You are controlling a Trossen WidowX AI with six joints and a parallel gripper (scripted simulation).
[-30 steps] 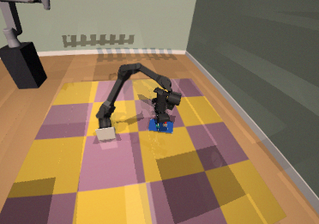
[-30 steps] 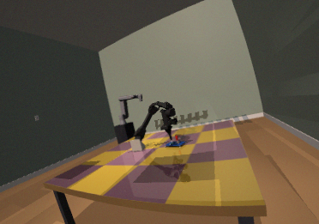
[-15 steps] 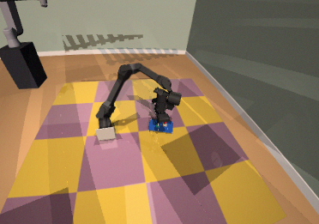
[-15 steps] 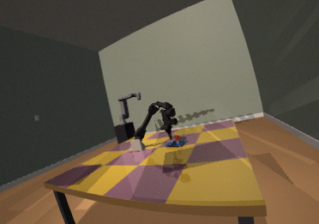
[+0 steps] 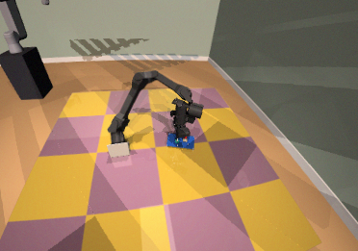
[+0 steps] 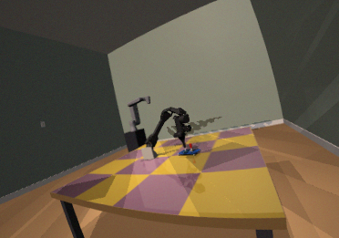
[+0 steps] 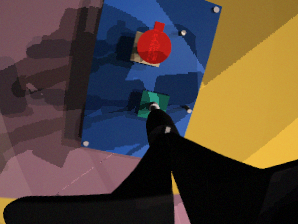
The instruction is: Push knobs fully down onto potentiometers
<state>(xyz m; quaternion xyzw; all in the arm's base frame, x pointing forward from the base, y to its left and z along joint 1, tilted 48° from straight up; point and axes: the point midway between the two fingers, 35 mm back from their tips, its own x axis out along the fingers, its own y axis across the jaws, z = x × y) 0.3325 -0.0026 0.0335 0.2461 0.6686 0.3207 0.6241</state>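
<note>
My gripper tip is now 5 cm short of the red knob and 2 cm above it. Also, from my gripper tip: black knob (1 cm below).
</note>
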